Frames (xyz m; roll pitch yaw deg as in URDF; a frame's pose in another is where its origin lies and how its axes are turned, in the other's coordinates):
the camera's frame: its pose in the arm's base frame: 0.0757 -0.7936 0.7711 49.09 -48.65 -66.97
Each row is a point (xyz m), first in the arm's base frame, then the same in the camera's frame.
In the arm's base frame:
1: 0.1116 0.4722 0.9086
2: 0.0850 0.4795 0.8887
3: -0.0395 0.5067 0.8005
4: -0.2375 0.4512 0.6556
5: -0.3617 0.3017 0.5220
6: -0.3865 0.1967 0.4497
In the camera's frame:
1: -0.6571 1.0675 0.2261
2: -0.6834 1.0531 0.2422
3: -0.7983 0.9828 0.3188
4: -0.9245 0.7919 0.4232
5: -0.9660 0.5616 0.4523
6: -0.9628 0.4343 0.4266

